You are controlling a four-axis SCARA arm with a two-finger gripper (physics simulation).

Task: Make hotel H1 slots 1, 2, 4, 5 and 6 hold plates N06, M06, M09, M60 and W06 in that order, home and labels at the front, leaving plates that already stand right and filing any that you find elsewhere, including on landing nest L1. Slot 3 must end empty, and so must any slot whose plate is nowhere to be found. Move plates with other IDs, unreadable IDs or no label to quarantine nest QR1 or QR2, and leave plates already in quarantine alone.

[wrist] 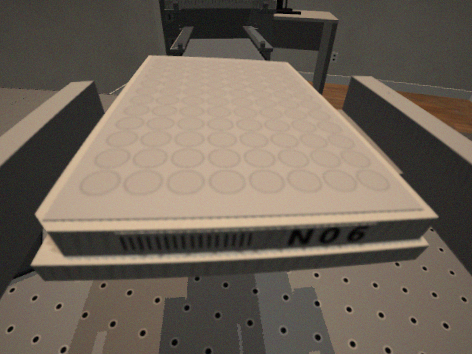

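Note:
A pale plate [225, 200] with rows of faint round wells fills the middle of the wrist view. Its front edge faces the camera and carries a barcode and the label N06. The plate looks level. My gripper [227, 100] is shut on it, with one dark finger along each side, and holds it above the perforated deck. Ahead of the plate, at the top of the view, stands a dark grey structure [215, 22] with two side rails. Whether it is hotel H1 I cannot tell, and no slot numbers are readable.
The deck [380, 300] has small dark holes and patches of tan, grey and blue-grey, and shows below the plate. A desk [312, 17] with a dark item on it stands at the back right, beyond the structure. Grey walls and a strip of wooden floor [420, 107] show behind.

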